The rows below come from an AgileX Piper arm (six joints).
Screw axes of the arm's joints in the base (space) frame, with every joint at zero. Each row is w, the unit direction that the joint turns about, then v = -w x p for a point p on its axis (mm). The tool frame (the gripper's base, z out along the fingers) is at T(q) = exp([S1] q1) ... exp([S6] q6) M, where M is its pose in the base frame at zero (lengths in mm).
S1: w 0 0 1 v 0 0 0
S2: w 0 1 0 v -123 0 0
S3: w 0 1 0 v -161.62 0 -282.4
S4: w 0.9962 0 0.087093 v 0 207.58 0
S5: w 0 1 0 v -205.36 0 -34.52
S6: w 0.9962 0 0.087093 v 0 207.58 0
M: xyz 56.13 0 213.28 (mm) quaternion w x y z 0.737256 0 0.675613 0
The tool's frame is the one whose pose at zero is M.
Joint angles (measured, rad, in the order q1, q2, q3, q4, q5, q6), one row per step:
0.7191 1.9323 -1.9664 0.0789 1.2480 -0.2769
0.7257 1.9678 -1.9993 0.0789 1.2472 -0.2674
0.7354 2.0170 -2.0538 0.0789 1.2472 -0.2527
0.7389 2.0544 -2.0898 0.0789 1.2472 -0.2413
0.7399 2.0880 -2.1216 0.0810 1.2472 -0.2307
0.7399 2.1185 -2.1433 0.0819 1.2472 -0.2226
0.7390 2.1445 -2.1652 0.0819 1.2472 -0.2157
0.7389 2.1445 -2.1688 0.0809 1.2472 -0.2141
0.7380 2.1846 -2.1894 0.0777 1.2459 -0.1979
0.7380 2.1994 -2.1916 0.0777 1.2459 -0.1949
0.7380 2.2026 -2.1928 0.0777 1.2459 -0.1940
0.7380 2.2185 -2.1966 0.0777 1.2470 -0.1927
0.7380 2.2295 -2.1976 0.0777 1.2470 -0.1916
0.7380 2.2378 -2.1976 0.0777 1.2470 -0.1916
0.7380 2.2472 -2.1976 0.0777 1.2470 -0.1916
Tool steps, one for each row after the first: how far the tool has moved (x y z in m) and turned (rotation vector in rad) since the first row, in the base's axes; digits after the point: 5 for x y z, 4 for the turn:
0.00471 0.00789 -0.00570 0.0014 0.0046 -0.0020
0.01081 0.01904 -0.01160 0.0089 0.0057 -0.0055
0.01622 0.02607 -0.01803 0.0111 0.0106 -0.0123
0.02144 0.03168 -0.02422 0.0142 0.0170 -0.0206
0.02623 0.03616 -0.03211 0.0110 0.0268 -0.0279
0.03061 0.03959 -0.03803 0.0101 0.0321 -0.0351
0.03079 0.03957 -0.03701 0.0122 0.0294 -0.0367
0.03715 0.04440 -0.05016 0.0017 0.0458 -0.0530
0.03904 0.04612 -0.05664 -0.0062 0.0559 -0.0559
0.03947 0.04651 -0.05784 -0.0074 0.0576 -0.0567
0.04140 0.04827 -0.06448 -0.0162 0.0676 -0.0581
0.04268 0.04944 -0.06954 -0.0229 0.0751 -0.0592
0.04360 0.05027 -0.07358 -0.0287 0.0811 -0.0594
0.04461 0.05119 -0.07816 -0.0352 0.0878 -0.0595

